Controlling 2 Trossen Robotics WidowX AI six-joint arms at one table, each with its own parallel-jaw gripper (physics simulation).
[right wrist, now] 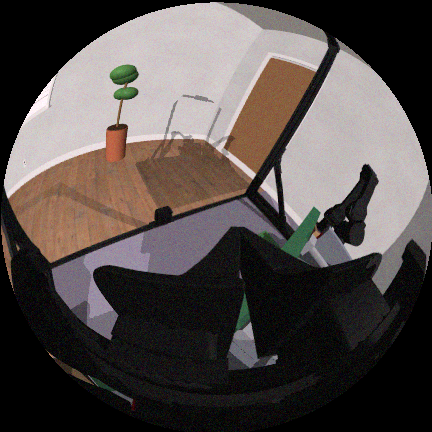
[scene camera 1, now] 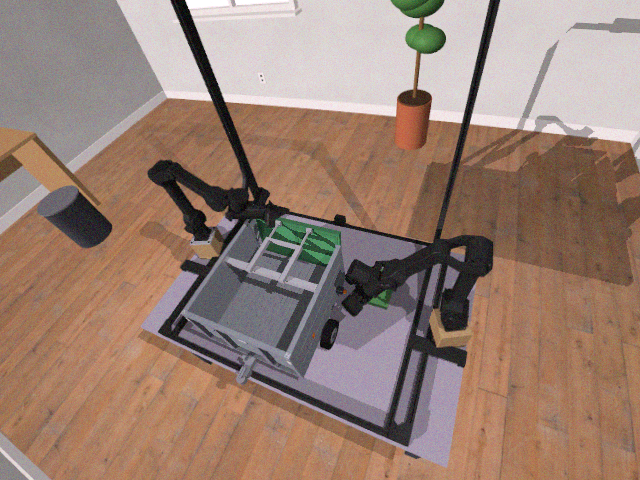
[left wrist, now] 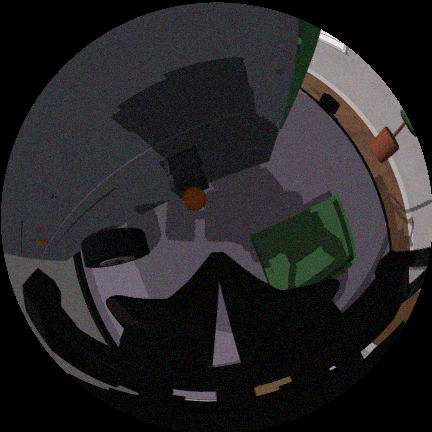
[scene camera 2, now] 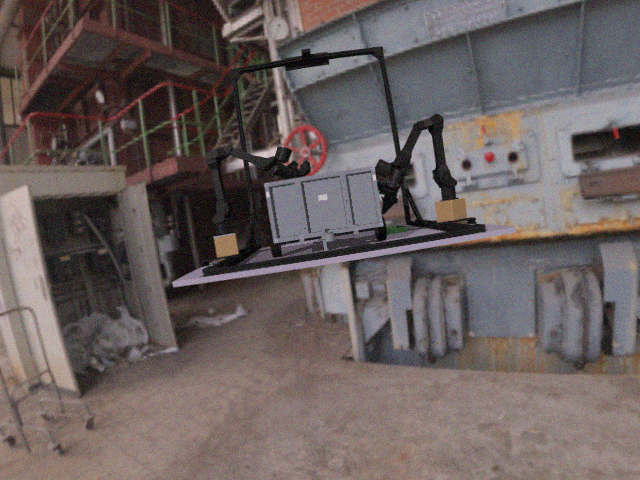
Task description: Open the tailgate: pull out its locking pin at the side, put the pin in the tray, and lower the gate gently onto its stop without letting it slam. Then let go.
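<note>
A grey trailer stands on the table. Its green tailgate is raised at the far end. The locking pin, with an orange knob, sits in its bracket on the trailer's side. My left gripper is shut and empty, a short way back from the knob. The green tray lies beside it, empty. My right gripper is shut at the gate's top edge, with nothing between its fingers.
A trailer wheel sits just below the pin. Black frame posts rise at the table's back corners. The arms stand on wooden blocks. A potted plant stands on the floor behind.
</note>
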